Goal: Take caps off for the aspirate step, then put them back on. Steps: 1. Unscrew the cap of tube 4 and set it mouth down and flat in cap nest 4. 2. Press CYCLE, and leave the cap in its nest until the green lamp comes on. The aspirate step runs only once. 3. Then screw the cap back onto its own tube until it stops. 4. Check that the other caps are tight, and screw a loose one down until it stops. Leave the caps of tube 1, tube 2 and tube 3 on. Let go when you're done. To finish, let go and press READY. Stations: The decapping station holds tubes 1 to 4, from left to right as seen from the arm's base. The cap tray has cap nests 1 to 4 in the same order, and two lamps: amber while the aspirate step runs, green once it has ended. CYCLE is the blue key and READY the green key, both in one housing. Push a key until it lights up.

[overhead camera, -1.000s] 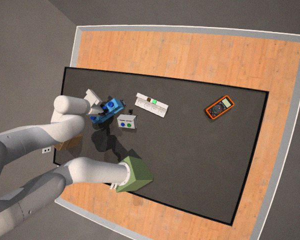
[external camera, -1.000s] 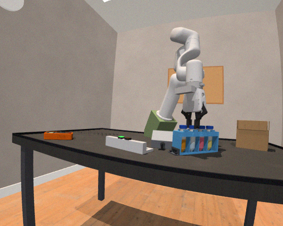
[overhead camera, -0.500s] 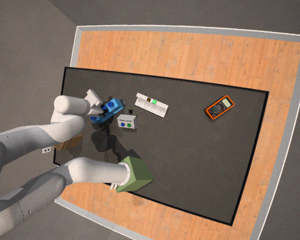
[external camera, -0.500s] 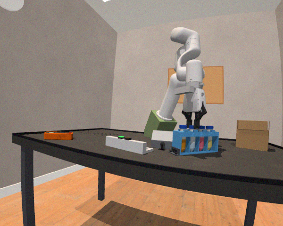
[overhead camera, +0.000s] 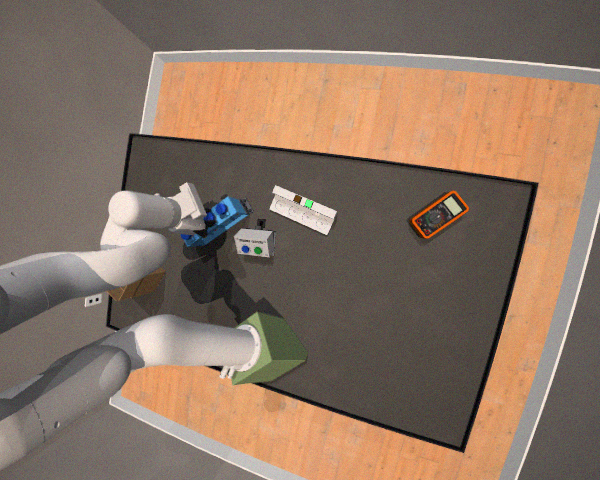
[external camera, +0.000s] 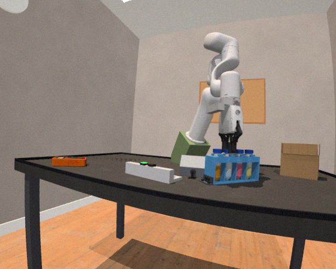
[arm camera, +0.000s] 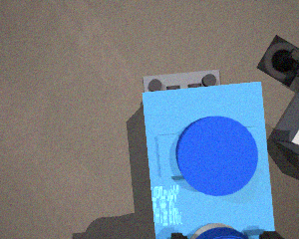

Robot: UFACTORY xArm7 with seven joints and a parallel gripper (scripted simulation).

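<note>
The tube neck is 4 cm ahead of my hand, 3 cm to the right of it and 1 cm below it. The rest, counted from my hand: blue cycle key 7 cm behind, 13 cm to the right, 6 cm below; blue cap 4 cm ahead, 3 cm to the right, 1 cm below; key housing 4 cm behind, 15 cm to the right, 7 cm below.
</note>
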